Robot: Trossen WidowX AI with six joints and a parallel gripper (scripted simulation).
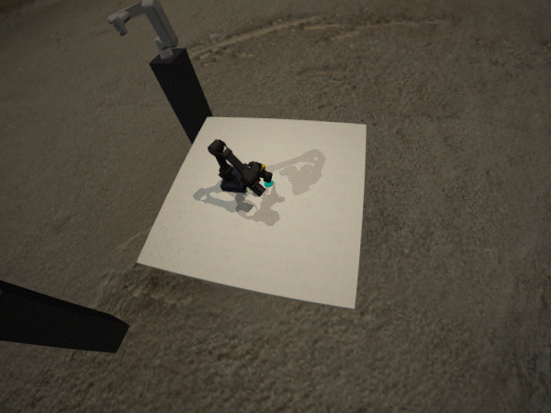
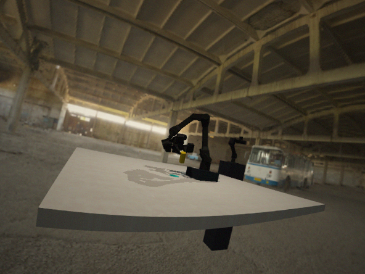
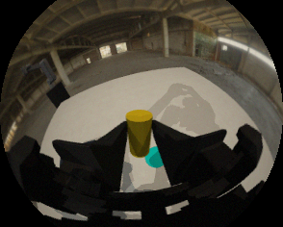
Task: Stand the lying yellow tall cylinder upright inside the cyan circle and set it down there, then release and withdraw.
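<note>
Now: the cyan circle 20 mm ahead of my gripper tip, 20 mm to the right of it and 140 mm below it. The rest, counted from my gripper tip: yellow tall cylinder 10 mm to the right, 20 mm below.
</note>
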